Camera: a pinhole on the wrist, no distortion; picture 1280 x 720 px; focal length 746.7 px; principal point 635.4 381.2 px. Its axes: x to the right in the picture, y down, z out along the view. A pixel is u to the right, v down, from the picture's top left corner.
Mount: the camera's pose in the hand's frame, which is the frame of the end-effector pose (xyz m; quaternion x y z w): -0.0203 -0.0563 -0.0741 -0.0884 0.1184 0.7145 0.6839
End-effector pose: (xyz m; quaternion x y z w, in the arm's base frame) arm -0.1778 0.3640 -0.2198 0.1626 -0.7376 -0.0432 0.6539
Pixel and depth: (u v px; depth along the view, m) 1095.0 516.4 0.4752
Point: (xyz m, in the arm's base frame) -0.5278 0.6878 -0.2616
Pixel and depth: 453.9 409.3 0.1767
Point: -0.2729 0.3097 -0.2654
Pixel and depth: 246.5 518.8 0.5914
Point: -0.7087 0.1314 -0.4414
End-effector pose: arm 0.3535 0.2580 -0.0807 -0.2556 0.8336 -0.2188 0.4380
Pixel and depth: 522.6 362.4 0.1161
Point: 0.4040 0.2294 -0.0717
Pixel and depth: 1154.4 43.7 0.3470
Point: 0.3734 0.3652 -0.4246
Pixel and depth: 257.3 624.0 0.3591
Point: 0.7157 0.1822 -0.1032
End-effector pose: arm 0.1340 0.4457 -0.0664 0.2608 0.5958 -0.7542 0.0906
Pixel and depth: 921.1 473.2 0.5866
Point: 0.2283 -0.0605 -0.2369
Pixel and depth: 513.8 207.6 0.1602
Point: 0.0746 0.3788 -0.0368
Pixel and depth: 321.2 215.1 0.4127
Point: -0.0951 0.1429 0.0271
